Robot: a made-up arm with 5 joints.
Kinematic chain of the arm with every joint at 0, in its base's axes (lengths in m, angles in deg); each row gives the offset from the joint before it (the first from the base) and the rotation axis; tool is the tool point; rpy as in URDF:
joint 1: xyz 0.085 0 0.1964 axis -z
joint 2: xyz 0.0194 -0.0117 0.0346 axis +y
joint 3: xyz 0.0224 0 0.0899 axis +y
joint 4: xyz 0.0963 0 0.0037 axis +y
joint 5: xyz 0.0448 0.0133 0 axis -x
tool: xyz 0 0 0 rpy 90 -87.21 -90
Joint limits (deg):
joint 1: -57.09..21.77
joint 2: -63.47..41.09
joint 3: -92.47..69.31
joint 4: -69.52..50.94
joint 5: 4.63..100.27
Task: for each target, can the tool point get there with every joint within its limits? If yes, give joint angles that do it. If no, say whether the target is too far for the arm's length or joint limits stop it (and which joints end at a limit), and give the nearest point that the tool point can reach.
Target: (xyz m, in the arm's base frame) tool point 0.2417 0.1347 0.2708
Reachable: yes | joints -40.24 23.18 4.45 -37.04 66.66
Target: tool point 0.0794 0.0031 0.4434
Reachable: yes | joints 14.67 -35.86 -30.79 -58.65 19.89
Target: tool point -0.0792 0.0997 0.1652
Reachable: no: joint limits stop it (at a limit: joint 1, joint 2, joint 3, joint 4) | nearest point -0.0740 0.0652 0.2951 | short by 0.135 m
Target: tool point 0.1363 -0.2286 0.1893
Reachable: no: joint limits stop it (at a limit: joint 1) | nearest point 0.2086 -0.0476 0.1893 | short by 0.195 m
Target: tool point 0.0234 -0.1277 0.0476
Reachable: no: joint limits stop it (at a limit: joint 1, joint 2, joint 3) | nearest point 0.1271 -0.0151 0.1527 | short by 0.186 m
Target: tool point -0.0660 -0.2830 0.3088
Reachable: no: too far | nearest point -0.0169 -0.1545 0.3225 | short by 0.138 m
